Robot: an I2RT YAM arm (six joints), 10 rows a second.
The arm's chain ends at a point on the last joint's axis. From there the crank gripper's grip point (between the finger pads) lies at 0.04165 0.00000 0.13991 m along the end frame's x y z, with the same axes.
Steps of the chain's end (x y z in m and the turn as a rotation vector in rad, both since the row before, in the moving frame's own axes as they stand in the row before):
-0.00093, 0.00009, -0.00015, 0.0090, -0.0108, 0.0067
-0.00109, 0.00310, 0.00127, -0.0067, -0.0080, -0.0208
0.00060, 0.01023, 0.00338, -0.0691, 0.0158, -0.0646
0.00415, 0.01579, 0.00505, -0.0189, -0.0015, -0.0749
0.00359, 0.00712, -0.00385, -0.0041, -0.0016, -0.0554
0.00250, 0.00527, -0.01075, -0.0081, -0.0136, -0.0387
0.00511, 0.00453, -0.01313, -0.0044, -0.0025, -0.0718
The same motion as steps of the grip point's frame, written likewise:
-0.00244, -0.00090, 0.00029, 0.0090, -0.0108, 0.0067
-0.00221, 0.00318, 0.00160, -0.0067, -0.0080, -0.0208
0.00303, 0.01710, 0.00246, -0.0691, 0.0158, -0.0646
0.00392, 0.01532, 0.00512, -0.0189, -0.0015, -0.0749
0.00332, 0.00539, -0.00378, -0.0041, -0.0016, -0.0554
0.00058, 0.00483, -0.01019, -0.0081, -0.0136, -0.0387
0.00468, 0.00217, -0.01302, -0.0044, -0.0025, -0.0718

